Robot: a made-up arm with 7 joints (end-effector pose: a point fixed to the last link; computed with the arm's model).
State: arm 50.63 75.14 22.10 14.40 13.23 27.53 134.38
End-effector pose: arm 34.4 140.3 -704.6 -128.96 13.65 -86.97
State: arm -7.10 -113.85 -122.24 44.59 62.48 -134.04 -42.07
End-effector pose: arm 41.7 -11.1 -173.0 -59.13 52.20 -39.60
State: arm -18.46 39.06 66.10 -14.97 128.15 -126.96 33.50
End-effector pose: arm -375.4 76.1 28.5 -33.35 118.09 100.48
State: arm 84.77 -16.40 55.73 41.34 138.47 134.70 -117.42
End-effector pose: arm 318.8 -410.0 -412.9 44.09 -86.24 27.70
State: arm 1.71 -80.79 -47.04 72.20 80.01 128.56 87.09
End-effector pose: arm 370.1 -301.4 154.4 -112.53 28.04 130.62
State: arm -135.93 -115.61 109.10 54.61 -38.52 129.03 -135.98
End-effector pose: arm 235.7 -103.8 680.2 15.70 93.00 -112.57
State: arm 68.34 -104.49 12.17 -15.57 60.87 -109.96 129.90
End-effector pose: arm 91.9 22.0 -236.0 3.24 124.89 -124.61
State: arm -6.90 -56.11 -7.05 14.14 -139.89 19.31 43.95
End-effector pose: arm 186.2 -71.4 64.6 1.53 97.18 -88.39
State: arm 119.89 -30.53 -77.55 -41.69 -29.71 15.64 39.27
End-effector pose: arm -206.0 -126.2 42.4 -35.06 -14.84 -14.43
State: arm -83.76 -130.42 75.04 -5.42 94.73 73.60 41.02
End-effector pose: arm -76.2 -360.6 682.2 -106.31 0.45 139.90
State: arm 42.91 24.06 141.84 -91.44 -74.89 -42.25 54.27
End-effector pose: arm 99.2 -153.7 -155.4 -101.91 -113.81 7.59
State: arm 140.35 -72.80 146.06 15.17 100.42 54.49 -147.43
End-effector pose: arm 694.8 -357.6 402.9 31.68 173.04 -23.24
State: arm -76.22 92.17 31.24 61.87 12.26 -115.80 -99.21
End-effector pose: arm -459.1 32.3 22.3 -12.24 -119.96 80.71
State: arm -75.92 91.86 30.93 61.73 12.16 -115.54 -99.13
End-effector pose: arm -457.7 32.4 19.4 -12.16 -120.78 80.95
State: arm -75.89 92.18 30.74 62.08 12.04 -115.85 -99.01
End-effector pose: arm -458.5 31.7 18.2 -12.84 -120.43 81.04
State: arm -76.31 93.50 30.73 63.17 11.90 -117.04 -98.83
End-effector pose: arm -462.8 30.1 20.2 -14.66 -118.22 80.84
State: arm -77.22 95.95 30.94 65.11 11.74 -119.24 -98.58
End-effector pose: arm -471.7 28.0 26.2 -17.65 -113.84 80.29
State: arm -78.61 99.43 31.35 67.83 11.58 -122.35 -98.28
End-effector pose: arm -485.1 26.6 37.6 -21.46 -107.37 79.40
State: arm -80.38 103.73 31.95 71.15 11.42 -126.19 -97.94
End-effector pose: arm -502.3 27.6 55.1 -25.61 -99.13 78.15
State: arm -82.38 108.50 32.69 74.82 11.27 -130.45 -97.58
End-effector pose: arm -521.5 32.4 78.8 -29.58 -89.77 76.66
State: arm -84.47 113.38 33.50 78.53 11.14 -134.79 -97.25
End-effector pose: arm -539.7 41.5 107.5 -33.03 -80.06 75.03
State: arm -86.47 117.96 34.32 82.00 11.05 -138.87 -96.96
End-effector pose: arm -554.4 53.9 138.4 -35.74 -70.81 73.47
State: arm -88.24 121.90 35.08 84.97 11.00 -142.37 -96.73
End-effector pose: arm -564.4 67.4 168.1 -37.65 -62.77 72.11
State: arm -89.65 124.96 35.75 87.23 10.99 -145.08 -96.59
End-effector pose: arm -569.8 79.7 193.0 -38.87 -56.50 71.03
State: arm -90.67 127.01 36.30 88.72 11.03 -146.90 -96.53
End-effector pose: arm -572.0 88.7 211.4 -39.47 -52.22 70.32
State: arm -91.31 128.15 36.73 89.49 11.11 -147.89 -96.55
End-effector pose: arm -572.3 94.0 223.1 -39.63 -49.80 69.92
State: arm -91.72 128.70 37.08 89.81 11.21 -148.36 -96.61
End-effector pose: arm -571.7 96.6 230.3 -39.52 -48.54 69.73
